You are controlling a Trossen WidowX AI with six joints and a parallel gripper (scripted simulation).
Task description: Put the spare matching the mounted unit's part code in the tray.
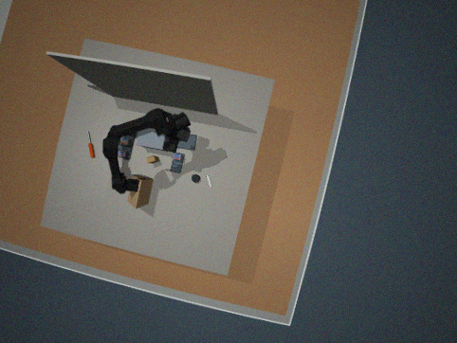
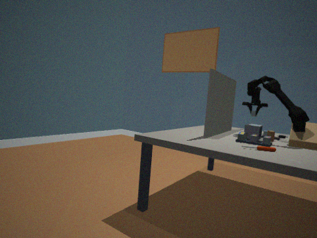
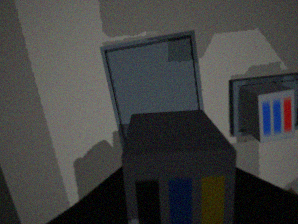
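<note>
Right now my gripper tip is 16 cm above the tray. From my gripper tip the other things lie so: grey mounted unit 2 cm behind, 19 cm to the left, 11 cm below; then grey spare 2 cm above; then brown block 14 cm behind, 19 cm to the left, 13 cm below.
</note>
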